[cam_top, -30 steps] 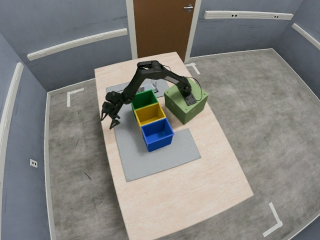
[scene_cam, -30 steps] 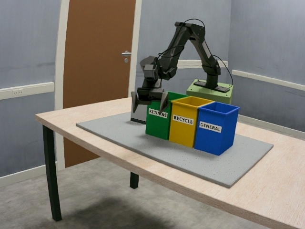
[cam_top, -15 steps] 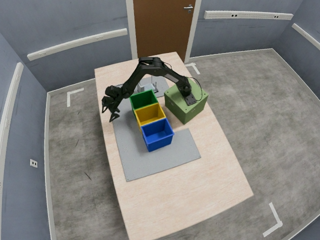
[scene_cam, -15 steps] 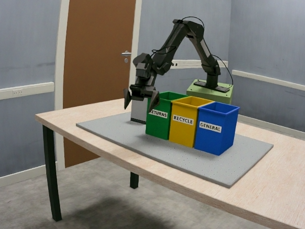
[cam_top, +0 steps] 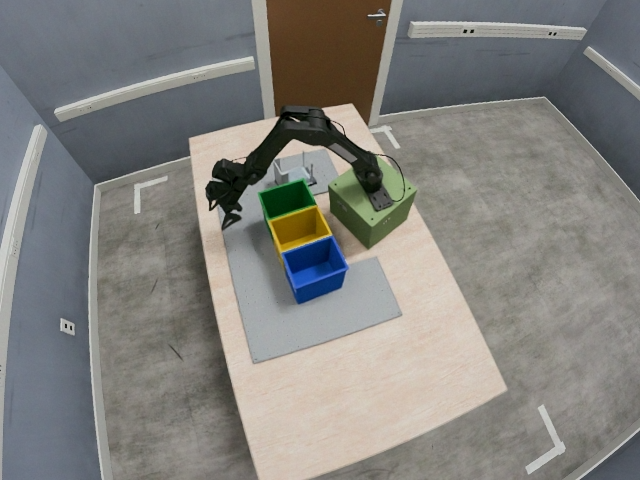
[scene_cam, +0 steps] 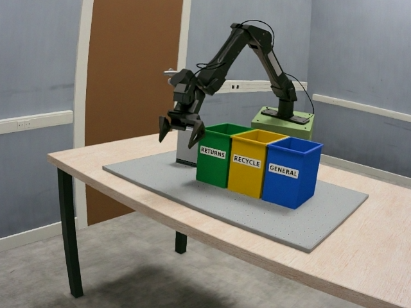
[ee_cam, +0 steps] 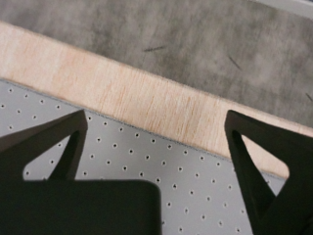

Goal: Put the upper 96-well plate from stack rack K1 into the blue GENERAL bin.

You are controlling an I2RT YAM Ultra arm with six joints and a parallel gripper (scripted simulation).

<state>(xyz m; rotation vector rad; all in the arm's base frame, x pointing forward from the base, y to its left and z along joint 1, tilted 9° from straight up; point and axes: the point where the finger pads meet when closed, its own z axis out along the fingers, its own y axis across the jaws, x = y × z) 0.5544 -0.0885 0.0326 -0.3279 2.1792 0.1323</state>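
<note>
Now: hand 340 mm past the clear 96-well plate, 180 mm to the left of it and 130 mm above it. Also, from my hand: blue general bin 280 mm to the left, 260 mm behind, 80 mm below; yellow recycle bin 260 mm behind, 150 mm to the left, 80 mm below; green returns bin 250 mm behind, 80 mm below, 20 mm to the left.
</note>
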